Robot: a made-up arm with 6 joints.
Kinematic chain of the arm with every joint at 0, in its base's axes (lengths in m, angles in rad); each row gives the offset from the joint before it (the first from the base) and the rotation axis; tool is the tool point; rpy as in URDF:
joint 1: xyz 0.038 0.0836 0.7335 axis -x
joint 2: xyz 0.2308 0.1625 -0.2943 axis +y
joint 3: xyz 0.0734 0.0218 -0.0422 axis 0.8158 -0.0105 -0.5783
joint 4: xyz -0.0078 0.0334 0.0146 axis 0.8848 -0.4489 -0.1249
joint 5: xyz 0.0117 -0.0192 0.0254 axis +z
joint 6: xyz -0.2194 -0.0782 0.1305 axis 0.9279 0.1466 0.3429
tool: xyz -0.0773 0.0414 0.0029 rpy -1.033 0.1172 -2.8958
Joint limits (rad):
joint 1: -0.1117..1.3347
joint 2: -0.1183..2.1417
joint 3: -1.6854..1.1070
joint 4: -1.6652..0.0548
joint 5: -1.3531..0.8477
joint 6: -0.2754..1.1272
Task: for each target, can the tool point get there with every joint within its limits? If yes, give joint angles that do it. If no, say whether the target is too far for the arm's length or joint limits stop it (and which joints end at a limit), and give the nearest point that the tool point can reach.
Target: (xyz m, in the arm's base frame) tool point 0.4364 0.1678 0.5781
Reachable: yes | joints 0.7644 0.8826 0.6646 -0.9835 0.2194 -0.0059
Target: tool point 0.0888 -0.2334 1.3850
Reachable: no: joint limits stop it (at a limit: joint 1, joint 2, joint 3, joint 5, joint 6) | nearest point 0.1756 -0.1132 0.8105 | short by 0.593 m
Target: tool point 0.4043 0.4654 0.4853
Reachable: yes | joints 0.2783 1.8990 -0.4670 -1.2492 -0.3698 0.9431
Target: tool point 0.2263 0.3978 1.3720
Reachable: no: joint limits stop it (at a limit: joint 1, joint 2, joint 6) | nearest point 0.3090 0.3443 0.8239 | short by 0.557 m
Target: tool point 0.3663 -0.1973 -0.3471
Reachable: no: too far | nearest point 0.3762 -0.1010 0.0235 | short by 0.383 m
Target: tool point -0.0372 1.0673 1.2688
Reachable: no: too far | nearest point 0.1682 0.5841 0.7109 | short by 0.766 m
